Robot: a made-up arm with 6 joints. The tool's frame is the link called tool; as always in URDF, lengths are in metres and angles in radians.
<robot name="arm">
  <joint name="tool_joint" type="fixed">
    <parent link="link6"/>
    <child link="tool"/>
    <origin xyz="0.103 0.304 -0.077"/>
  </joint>
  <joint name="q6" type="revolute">
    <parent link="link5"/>
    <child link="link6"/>
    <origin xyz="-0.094 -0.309 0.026"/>
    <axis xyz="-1 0 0"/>
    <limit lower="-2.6" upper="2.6"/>
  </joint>
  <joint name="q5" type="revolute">
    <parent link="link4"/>
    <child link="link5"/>
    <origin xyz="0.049 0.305 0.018"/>
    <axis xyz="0 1 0"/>
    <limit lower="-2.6" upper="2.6"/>
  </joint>
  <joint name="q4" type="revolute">
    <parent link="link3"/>
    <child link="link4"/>
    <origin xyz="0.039 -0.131 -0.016"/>
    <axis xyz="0 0 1"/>
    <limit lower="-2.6" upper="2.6"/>
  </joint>
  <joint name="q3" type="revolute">
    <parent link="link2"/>
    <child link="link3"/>
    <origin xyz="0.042 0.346 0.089"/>
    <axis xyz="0 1 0"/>
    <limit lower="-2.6" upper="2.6"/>
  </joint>
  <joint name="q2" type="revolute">
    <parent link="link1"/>
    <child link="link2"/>
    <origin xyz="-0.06 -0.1 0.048"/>
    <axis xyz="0 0 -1"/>
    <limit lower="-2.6" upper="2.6"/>
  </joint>
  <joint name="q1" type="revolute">
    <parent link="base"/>
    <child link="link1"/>
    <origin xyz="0 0 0.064"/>
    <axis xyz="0 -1 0"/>
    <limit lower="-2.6" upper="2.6"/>
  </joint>
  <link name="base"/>
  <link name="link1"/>
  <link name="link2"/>
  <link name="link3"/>
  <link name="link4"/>
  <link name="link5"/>
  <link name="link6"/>
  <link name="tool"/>
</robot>
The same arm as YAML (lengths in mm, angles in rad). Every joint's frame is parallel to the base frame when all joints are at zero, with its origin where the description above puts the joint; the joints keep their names.
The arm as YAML. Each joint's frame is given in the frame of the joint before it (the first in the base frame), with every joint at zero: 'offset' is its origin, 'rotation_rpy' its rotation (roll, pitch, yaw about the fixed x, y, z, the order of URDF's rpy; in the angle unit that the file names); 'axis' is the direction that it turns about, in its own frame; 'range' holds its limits. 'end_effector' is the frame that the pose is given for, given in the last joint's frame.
length_unit: mm
angle_unit: rad
chain:
  - id: q1
    offset: [0.0, 0.0, 64.0]
    rotation_rpy: [0.0, 0.0, 0.0]
    axis: "-y"
    range: [-2.6, 2.6]
  - id: q2
    offset: [-60.0, -100.0, 48.0]
    rotation_rpy: [0.0, 0.0, 0.0]
    axis: "-z"
    range: [-2.6, 2.6]
  - id: q3
    offset: [42.0, 346.0, 89.0]
    rotation_rpy: [0.0, 0.0, 0.0]
    axis: "+y"
    range: [-2.6, 2.6]
  - id: q4
    offset: [39.0, -131.0, -16.0]
    rotation_rpy: [0.0, 0.0, 0.0]
    axis: "+z"
    range: [-2.6, 2.6]
  - id: q5
    offset: [49.0, 305.0, 18.0]
    rotation_rpy: [0.0, 0.0, 0.0]
    axis: "+y"
    range: [-2.6, 2.6]
  - id: q6
    offset: [-94.0, -309.0, 26.0]
    rotation_rpy: [0.0, 0.0, 0.0]
    axis: "-x"
    range: [-2.6, 2.6]
end_effector:
  offset: [103.0, 304.0, -77.0]
  rotation_rpy: [0.0, 0.0, 0.0]

